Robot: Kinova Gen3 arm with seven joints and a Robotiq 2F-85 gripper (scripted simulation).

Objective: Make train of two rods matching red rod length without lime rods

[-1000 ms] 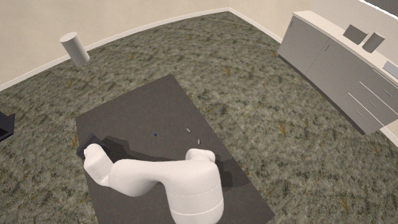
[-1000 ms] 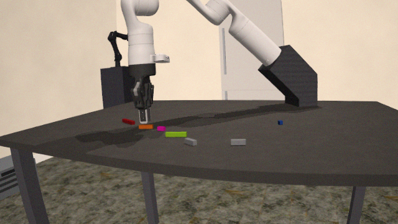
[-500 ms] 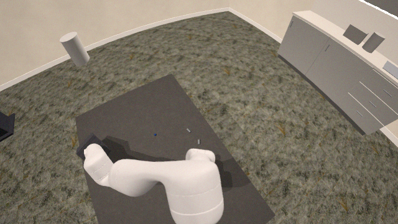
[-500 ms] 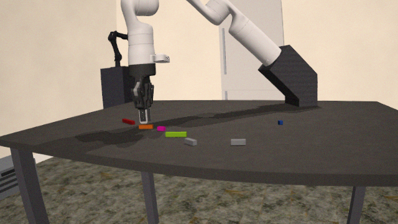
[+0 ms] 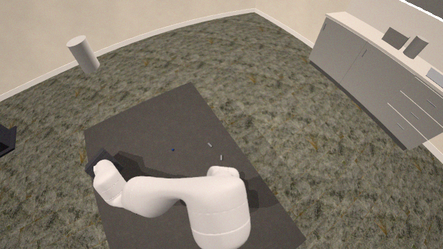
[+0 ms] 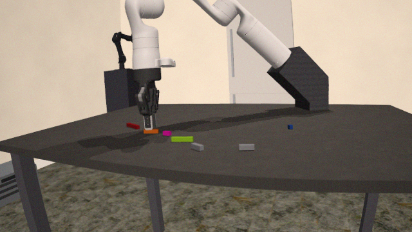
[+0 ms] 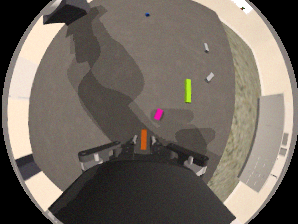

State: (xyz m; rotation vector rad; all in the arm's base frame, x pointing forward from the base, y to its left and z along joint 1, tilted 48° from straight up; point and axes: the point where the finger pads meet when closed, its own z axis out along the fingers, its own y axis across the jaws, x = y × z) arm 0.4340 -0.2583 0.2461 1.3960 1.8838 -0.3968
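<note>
Right now my hand is 30 mm above the orange rod. The rest, counted from my hand: lime rod: 120 mm to the left, 70 mm ahead, 30 mm below; then magenta rod: 50 mm to the left, 30 mm below, 20 mm ahead; then red rod: 90 mm to the right, 70 mm behind, 30 mm below.
</note>
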